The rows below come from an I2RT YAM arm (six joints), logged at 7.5 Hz.
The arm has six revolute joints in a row. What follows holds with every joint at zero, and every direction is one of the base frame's. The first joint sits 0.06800 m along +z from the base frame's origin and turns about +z. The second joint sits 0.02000 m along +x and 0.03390 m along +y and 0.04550 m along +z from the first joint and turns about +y. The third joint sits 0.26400 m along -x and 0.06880 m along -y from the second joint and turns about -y. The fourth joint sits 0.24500 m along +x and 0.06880 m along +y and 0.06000 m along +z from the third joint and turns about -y. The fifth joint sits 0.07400 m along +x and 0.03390 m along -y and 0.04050 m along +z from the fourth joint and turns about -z. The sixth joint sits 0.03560 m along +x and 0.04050 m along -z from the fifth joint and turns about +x. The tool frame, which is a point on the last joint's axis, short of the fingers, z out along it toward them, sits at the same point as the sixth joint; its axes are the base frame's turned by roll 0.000, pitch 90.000 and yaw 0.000 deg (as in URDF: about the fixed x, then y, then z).
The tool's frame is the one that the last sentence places.
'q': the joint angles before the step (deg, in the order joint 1, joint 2, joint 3, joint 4, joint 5, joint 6). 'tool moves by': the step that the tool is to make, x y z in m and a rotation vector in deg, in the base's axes. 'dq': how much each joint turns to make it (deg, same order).
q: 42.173 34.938 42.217 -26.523 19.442 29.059
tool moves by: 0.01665 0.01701 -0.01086 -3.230 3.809 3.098
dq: -0.133 6.383 0.262 1.464 -3.062 -1.094
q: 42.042 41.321 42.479 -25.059 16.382 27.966
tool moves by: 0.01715 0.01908 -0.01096 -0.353 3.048 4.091
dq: 0.000 6.534 0.066 3.999 -4.459 -0.131
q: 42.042 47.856 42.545 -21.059 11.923 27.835
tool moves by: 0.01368 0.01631 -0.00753 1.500 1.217 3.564
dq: 0.151 5.158 -0.002 5.225 -3.914 0.218
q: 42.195 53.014 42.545 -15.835 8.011 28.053
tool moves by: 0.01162 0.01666 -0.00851 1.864 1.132 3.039
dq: 0.654 5.006 0.000 5.333 -3.083 0.875
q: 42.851 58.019 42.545 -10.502 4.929 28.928
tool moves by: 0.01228 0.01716 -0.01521 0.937 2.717 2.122
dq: 0.612 5.945 0.022 4.479 -2.491 1.595
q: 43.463 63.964 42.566 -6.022 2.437 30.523
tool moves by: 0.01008 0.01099 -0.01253 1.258 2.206 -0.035
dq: 0.087 4.503 0.001 3.693 -1.027 2.208
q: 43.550 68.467 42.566 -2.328 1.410 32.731
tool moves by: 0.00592 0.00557 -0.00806 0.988 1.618 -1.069
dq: 0.000 2.622 -0.022 2.099 0.066 2.120
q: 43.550 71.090 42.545 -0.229 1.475 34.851
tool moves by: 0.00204 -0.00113 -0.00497 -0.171 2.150 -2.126
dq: -0.350 0.742 -0.002 -1.006 0.874 2.055
